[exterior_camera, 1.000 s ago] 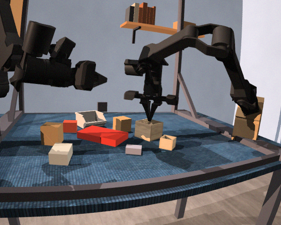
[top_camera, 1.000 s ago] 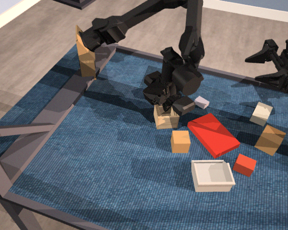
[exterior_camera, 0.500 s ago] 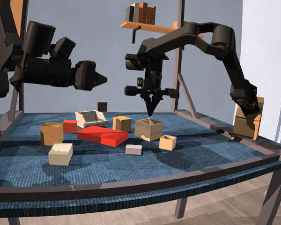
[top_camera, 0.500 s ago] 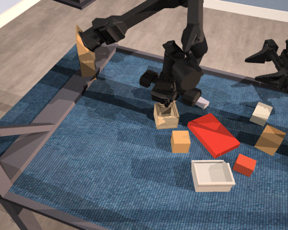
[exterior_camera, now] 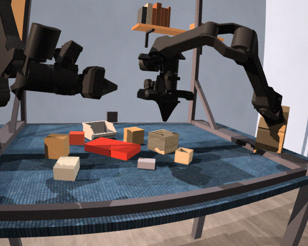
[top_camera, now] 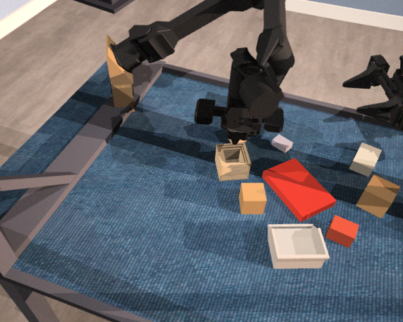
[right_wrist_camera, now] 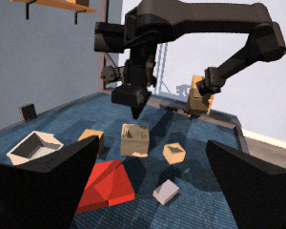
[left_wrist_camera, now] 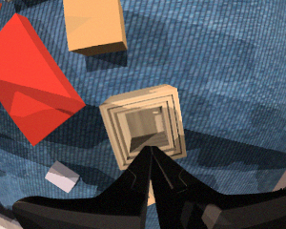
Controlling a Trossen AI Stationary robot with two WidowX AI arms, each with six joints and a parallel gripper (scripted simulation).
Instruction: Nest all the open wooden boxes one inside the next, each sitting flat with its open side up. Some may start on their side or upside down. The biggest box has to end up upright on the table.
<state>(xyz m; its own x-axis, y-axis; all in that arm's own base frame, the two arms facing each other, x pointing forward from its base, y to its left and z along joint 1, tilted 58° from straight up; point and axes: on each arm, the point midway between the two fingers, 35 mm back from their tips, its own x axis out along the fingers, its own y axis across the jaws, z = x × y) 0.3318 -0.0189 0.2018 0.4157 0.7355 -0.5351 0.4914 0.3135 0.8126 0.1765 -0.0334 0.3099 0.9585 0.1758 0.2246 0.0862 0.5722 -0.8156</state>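
Now: the lavender block 14 cm ahead of my left hand, 8 cm to the right of it and 12 cm below it. The rest, counted from my left hand: beige block 19 cm ahead, 29 cm to the right, 11 cm below; flat red block 2 cm ahead, 17 cm to the right, 12 cm below; red cube 6 cm behind, 28 cm to the right, 11 cm below.
My right gripper is now 22 cm past the red cube, 19 cm above it and 6 cm to the left of it. Also, from my right hand: beige block: 19 cm below, 6 cm to the right, 2 cm ahead; then flat red block: 20 cm below, 15 cm behind, 6 cm to the left; then lavender block: 20 cm below, 14 cm to the left, 2 cm behind.
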